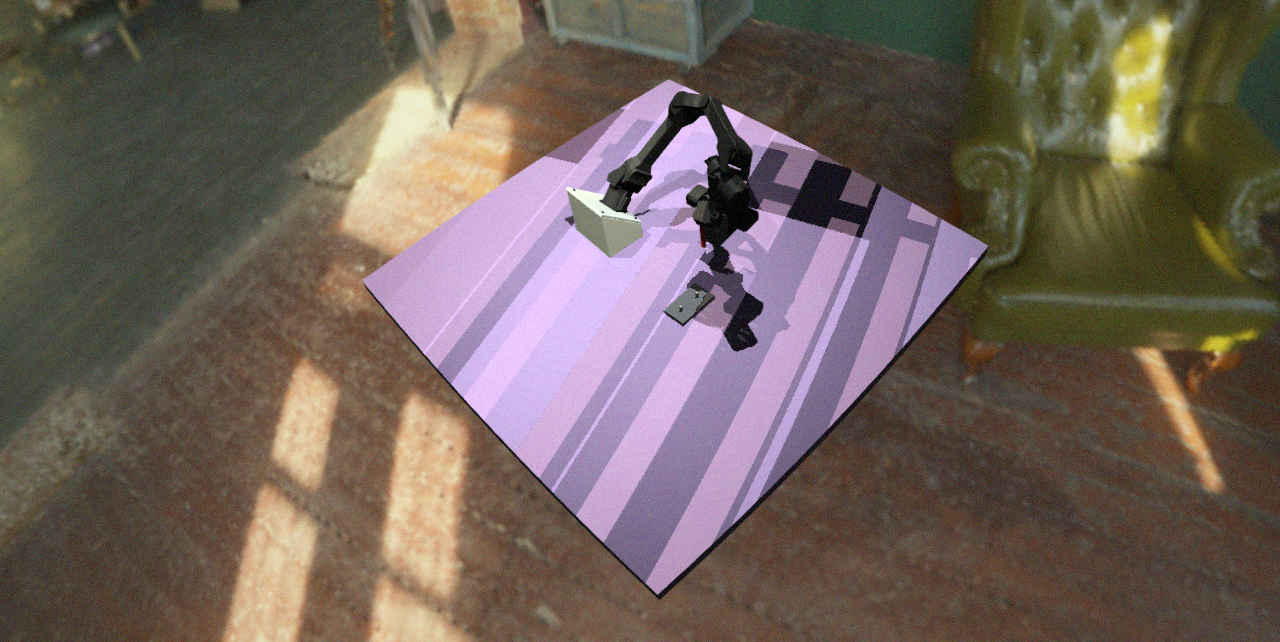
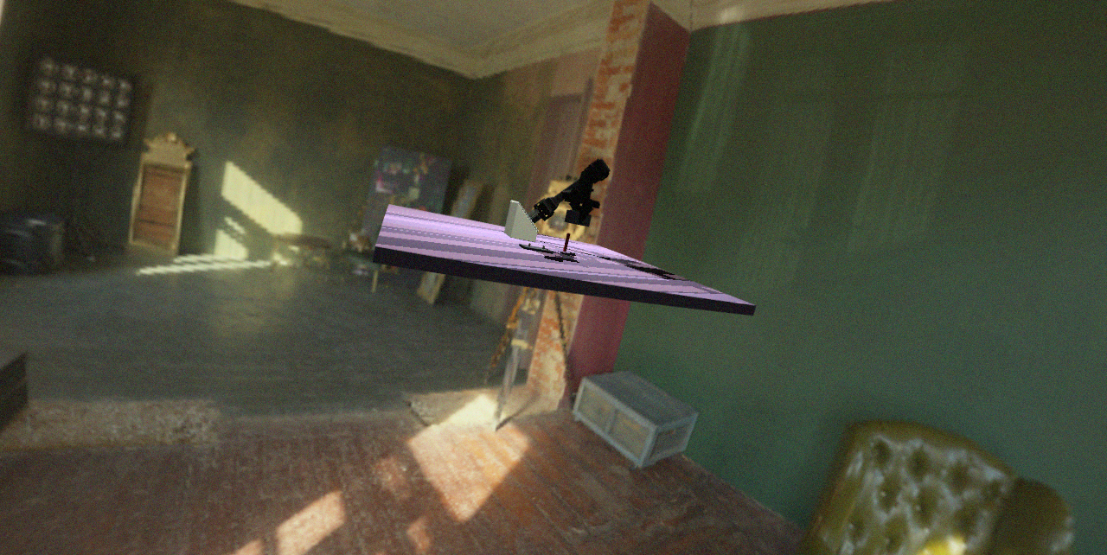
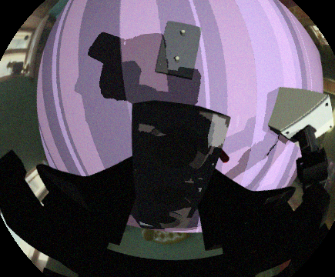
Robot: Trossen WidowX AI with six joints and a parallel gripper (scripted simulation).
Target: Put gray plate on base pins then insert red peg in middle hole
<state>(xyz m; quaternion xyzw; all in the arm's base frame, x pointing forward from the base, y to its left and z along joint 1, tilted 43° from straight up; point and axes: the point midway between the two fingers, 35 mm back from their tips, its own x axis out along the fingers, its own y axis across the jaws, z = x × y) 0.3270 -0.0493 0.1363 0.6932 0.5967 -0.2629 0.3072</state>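
Right now the red peg is 100 mm behind my gripper tip, 30 mm to the left of it and 100 mm below it. The rest, counted from my gripper tip: gray plate 30 mm above.
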